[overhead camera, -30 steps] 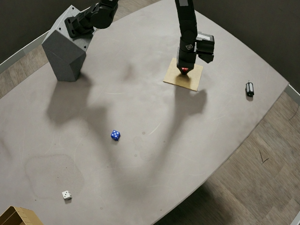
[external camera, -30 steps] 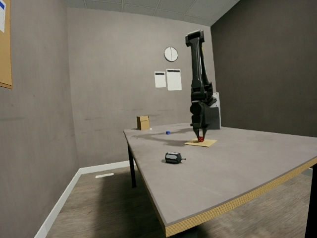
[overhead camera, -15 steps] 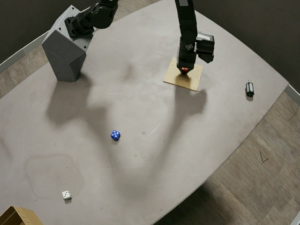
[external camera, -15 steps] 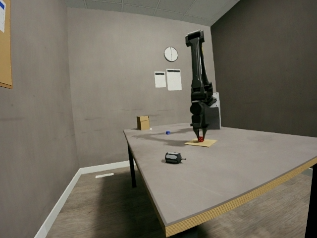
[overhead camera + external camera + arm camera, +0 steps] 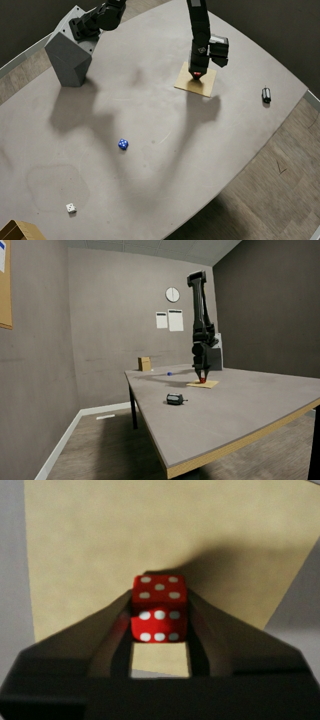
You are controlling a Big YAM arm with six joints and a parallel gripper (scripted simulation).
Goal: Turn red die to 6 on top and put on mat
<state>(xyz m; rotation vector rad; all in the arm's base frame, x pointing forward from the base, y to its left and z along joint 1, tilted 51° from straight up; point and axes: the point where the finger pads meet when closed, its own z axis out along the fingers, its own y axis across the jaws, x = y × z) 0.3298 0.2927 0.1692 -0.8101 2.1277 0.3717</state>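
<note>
My hand is right at the red die. Round my hand: blue die: 360 mm to the right, 120 mm ahead, 10 mm below; small black device: 220 mm to the left, 200 mm ahead; tan mat: 20 mm below.
</note>
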